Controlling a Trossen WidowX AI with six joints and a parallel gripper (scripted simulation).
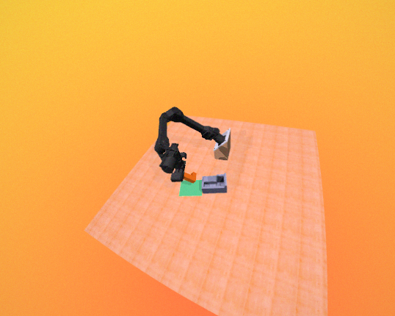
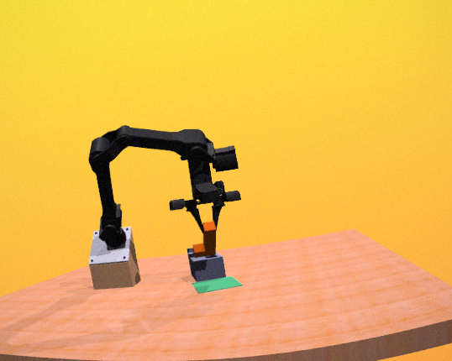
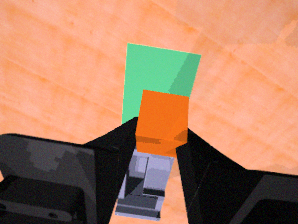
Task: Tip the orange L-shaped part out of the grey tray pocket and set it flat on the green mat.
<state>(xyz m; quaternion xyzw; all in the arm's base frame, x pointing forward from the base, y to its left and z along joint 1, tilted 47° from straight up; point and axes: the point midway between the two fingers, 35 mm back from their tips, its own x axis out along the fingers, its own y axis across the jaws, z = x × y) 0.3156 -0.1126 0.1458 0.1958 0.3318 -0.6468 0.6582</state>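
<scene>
My gripper tip is now 16 cm above the green mat, 2 cm to the right of it and 1 cm past it. From my gripper tip the other things lie so: orange L-shaped part 3 cm to the left, 3 cm below, 2 cm behind.
</scene>
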